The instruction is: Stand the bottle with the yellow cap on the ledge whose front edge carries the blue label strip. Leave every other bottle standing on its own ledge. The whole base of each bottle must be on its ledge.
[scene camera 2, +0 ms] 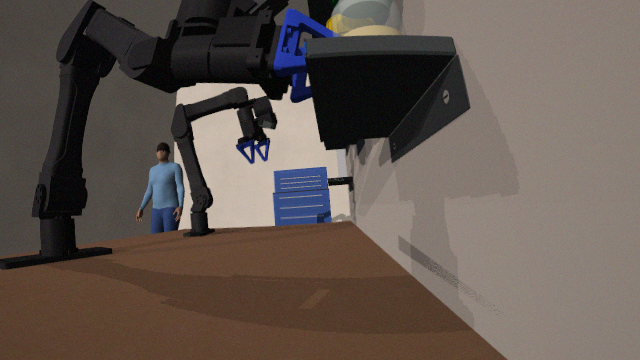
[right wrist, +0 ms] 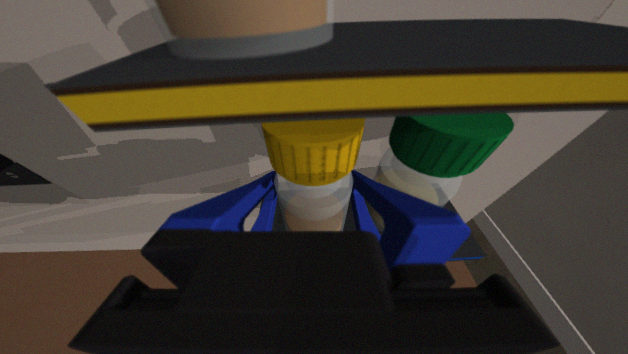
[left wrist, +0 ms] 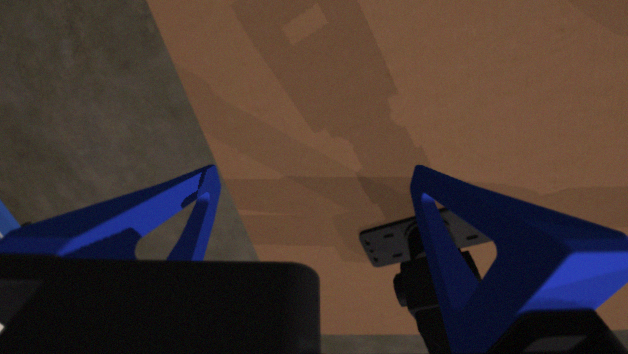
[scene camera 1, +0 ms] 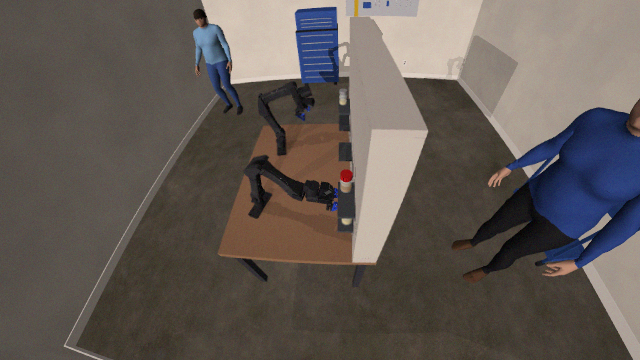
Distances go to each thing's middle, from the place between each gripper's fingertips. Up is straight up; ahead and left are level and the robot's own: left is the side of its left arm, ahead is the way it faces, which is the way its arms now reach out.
I see my left gripper 700 mm to the left of the yellow-capped bottle (right wrist: 313, 160), 330 mm short of it and 30 mm above it. The rest, counted from my left hand: blue-strip ledge (scene camera 2: 362, 87) (740 mm to the right, 330 mm ahead, 90 mm below); yellow-strip ledge (right wrist: 452, 43) (740 mm to the right, 330 mm ahead, 50 mm above); green-capped bottle (right wrist: 428, 156) (780 mm to the right, 340 mm ahead, 30 mm below).
Now: right hand 1 cm past the yellow-capped bottle. The rest, counted from my right hand: blue-strip ledge: 4 cm to the right, 6 cm below; then yellow-strip ledge: 4 cm to the right, 8 cm above; then green-capped bottle: 1 cm ahead, 8 cm to the right.
